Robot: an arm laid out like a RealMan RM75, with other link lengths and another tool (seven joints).
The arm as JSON. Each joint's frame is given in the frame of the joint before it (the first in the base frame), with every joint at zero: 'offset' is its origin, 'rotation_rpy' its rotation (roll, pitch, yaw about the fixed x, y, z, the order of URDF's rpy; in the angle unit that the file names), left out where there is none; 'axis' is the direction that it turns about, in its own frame. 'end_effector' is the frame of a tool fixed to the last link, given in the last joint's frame.
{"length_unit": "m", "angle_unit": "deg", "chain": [
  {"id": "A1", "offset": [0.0, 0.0, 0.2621], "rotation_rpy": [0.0, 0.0, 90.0], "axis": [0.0, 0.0, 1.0]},
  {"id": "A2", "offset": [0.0, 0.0, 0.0], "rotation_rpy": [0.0, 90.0, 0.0], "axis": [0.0, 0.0, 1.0]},
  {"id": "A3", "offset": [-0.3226, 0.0, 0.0], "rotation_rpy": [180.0, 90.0, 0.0], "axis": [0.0, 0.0, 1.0]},
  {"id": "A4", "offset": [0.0, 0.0, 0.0], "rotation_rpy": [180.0, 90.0, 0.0], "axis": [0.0, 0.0, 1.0]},
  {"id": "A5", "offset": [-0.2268, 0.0, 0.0], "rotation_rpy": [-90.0, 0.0, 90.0], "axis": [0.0, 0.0, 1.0]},
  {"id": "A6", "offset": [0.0, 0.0, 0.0], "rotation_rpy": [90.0, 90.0, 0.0], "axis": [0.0, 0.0, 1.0]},
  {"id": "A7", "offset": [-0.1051, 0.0, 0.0], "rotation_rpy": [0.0, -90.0, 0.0], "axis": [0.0, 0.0, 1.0]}
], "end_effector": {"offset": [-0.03, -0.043, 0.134], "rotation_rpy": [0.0, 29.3, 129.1]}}
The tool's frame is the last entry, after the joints.
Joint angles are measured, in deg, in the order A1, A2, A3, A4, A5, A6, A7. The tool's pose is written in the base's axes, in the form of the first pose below.
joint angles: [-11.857, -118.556, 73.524, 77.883, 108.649, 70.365, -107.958]
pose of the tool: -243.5, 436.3, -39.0, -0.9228, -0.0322, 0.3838, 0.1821, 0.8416, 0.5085
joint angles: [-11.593, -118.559, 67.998, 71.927, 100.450, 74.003, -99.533]
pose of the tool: -250.7, 430.9, -21.4, -0.9617, -0.0137, 0.2739, 0.1452, 0.8218, 0.5509
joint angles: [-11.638, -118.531, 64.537, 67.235, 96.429, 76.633, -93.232]
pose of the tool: -258.9, 425.7, -12.6, -0.9752, 0.0065, 0.2210, 0.1365, 0.8043, 0.5784
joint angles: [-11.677, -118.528, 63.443, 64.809, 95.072, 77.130, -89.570]
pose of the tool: -264.2, 423.7, -11.4, -0.9769, 0.0189, 0.2130, 0.1448, 0.7915, 0.5938
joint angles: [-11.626, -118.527, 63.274, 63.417, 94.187, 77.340, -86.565]
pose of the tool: -265.6, 421.1, -12.8, -0.9754, 0.0395, 0.2167, 0.1654, 0.7809, 0.6023
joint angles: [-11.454, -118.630, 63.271, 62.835, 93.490, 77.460, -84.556]
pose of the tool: -265.2, 418.9, -13.4, -0.9742, 0.0557, 0.2187, 0.1811, 0.7713, 0.6102
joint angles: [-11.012, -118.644, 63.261, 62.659, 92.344, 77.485, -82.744]
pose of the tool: -264.6, 416.7, -10.7, -0.9737, 0.0682, 0.2172, 0.1923, 0.7569, 0.6246
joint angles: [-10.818, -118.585, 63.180, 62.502, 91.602, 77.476, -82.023]
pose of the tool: -264.6, 416.2, -8.2, -0.9745, 0.0707, 0.2131, 0.1929, 0.7493, 0.6335
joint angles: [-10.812, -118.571, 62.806, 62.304, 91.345, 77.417, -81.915]
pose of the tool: -266.0, 417.0, -5.8, -0.9758, 0.0647, 0.2090, 0.1865, 0.7455, 0.6399
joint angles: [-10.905, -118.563, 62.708, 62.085, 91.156, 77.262, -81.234]
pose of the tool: -265.9, 417.7, -5.1, -0.9748, 0.0685, 0.2123, 0.1924, 0.7396, 0.6450
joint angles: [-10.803, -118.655, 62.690, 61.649, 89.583, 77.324, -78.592]
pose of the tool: -262.0, 416.6, -2.2, -0.9731, 0.0926, 0.2109, 0.2122, 0.7167, 0.6643
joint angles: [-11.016, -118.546, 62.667, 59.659, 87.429, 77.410, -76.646]
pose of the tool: -262.6, 416.7, -0.9, -0.9776, 0.0960, 0.1874, 0.1995, 0.7064, 0.6791
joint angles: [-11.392, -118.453, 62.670, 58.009, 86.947, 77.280, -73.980]
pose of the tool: -264.6, 416.6, -3.7, -0.9738, 0.1100, 0.1989, 0.2183, 0.6955, 0.6846
